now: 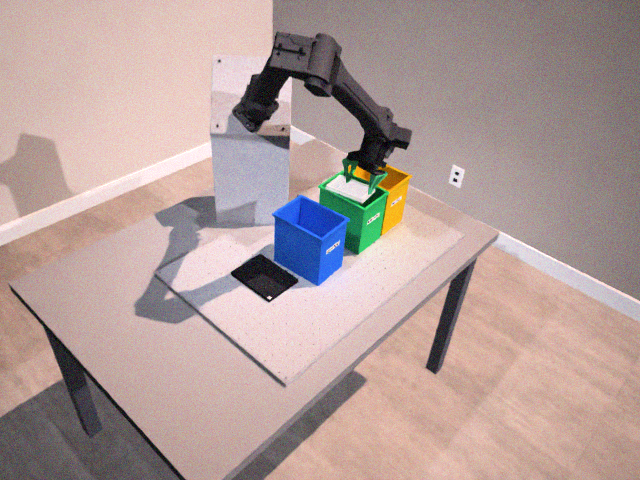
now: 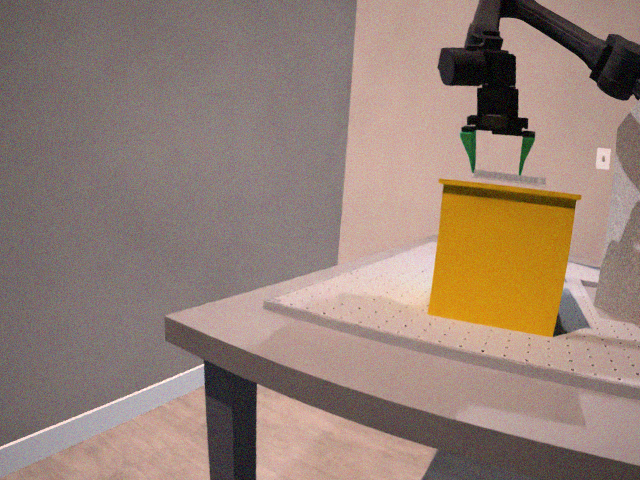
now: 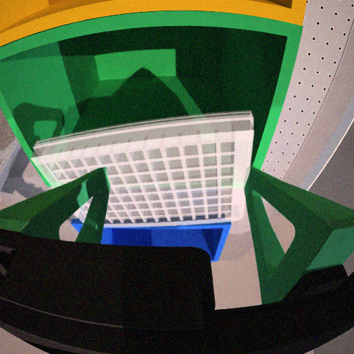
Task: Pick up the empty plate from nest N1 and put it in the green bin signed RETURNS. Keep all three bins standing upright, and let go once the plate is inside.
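Frame: origin at the arm's base, x ahead, y left, z up, level; millimetres.
Where they show: gripper, fingertip midpoint: [image 1: 358,188] [image 2: 496,174]; arm's base, origin of the base link: [image 1: 255,109].
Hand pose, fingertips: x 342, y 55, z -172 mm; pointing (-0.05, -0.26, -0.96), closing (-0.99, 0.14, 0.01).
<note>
Each offset is from my fingertips to the top centre of the thing.
The clear-white plate @[dx -21, dy -10, dz +6 mm] [image 1: 345,187] [image 2: 509,177] [image 3: 165,200] has a grid of small wells and is held roughly level. My gripper [image 1: 359,186] [image 2: 496,173] [image 3: 176,175] is shut on it, with a green finger at each side. The plate is at rim height or slightly above, over the opening of the green bin @[dx -26, dy +22, dz -24 mm] [image 1: 368,235] [image 3: 175,18], towards the blue-bin side. The green bin stands upright; its sign is too small to read. The black nest @[dx -121, dy -307, dz -189 mm] [image 1: 266,279] shows no plate on it; its marking is not readable.
The blue bin @[dx -55, dy -175, dz -24 mm] [image 1: 310,253] [image 3: 150,237] stands upright between the nest and the green bin. The yellow bin @[dx -10, dy +151, dz -24 mm] [image 1: 395,211] [image 2: 501,258] [image 3: 175,4] stands upright close by the green bin's other side. A pale pedestal [image 1: 250,175] carries the arm at the back.
</note>
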